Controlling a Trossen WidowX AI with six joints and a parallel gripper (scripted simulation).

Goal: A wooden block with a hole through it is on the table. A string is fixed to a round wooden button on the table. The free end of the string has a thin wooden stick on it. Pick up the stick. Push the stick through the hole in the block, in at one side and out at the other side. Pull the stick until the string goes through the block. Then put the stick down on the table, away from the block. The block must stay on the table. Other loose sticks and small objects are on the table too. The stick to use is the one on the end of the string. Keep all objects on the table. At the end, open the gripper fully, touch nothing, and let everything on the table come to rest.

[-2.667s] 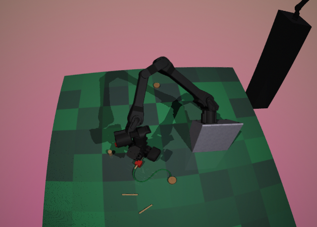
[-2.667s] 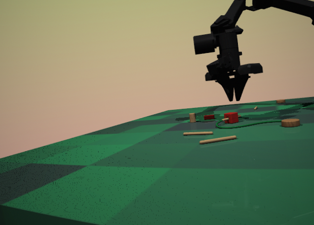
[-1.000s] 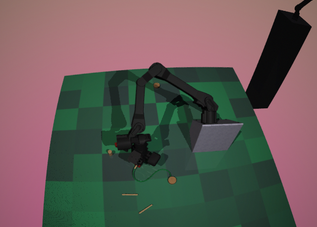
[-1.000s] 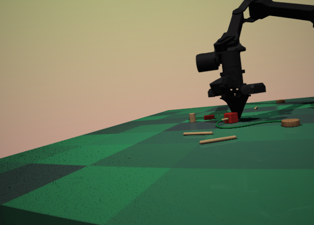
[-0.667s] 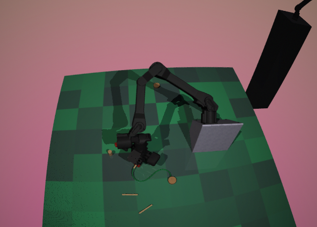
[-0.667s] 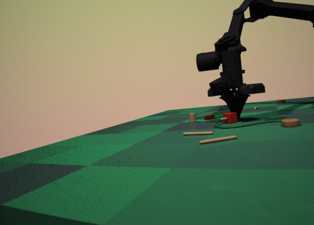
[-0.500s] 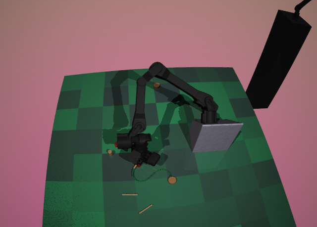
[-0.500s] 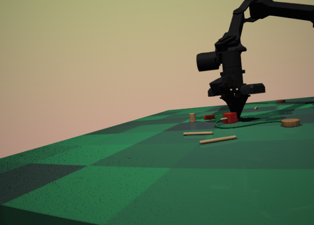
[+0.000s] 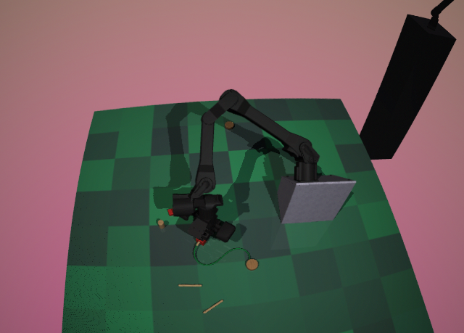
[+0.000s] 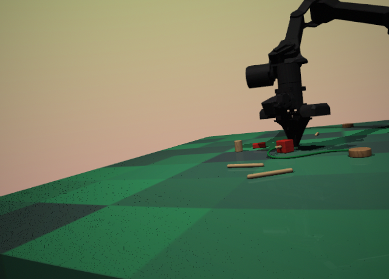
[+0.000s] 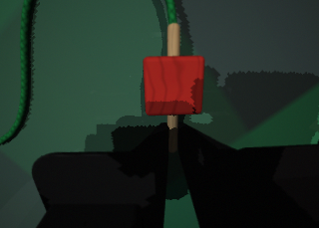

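My gripper tip is now 12 cm short of the flat red piece and 9 cm to the left of it. The rest, counted from my gripper tip: wooden peg 16 cm ahead, 3 cm to the right, 1 cm above; round wooden button 14 cm behind, 13 cm to the left; thin wooden stick 3 cm to the left, 2 cm ahead, 1 cm above.
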